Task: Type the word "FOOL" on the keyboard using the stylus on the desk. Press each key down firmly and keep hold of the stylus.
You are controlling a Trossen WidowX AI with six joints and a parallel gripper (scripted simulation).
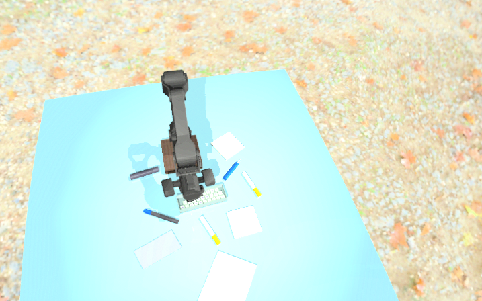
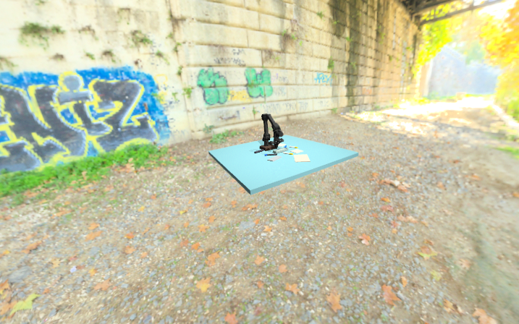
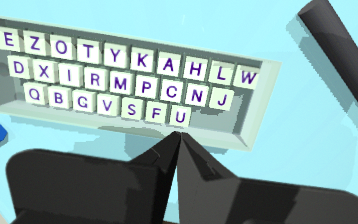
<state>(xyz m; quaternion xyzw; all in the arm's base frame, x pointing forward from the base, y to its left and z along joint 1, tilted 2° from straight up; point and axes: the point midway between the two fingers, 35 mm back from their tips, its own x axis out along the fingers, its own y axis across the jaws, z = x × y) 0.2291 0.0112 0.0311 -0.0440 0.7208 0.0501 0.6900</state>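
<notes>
Right now the blue stylus is 200 mm to the left of my gripper tip, 110 mm behind it and 30 mm below it. Round my gripper tip: grey stylus tip (230 mm to the left, 130 mm behind, 30 mm below).
</notes>
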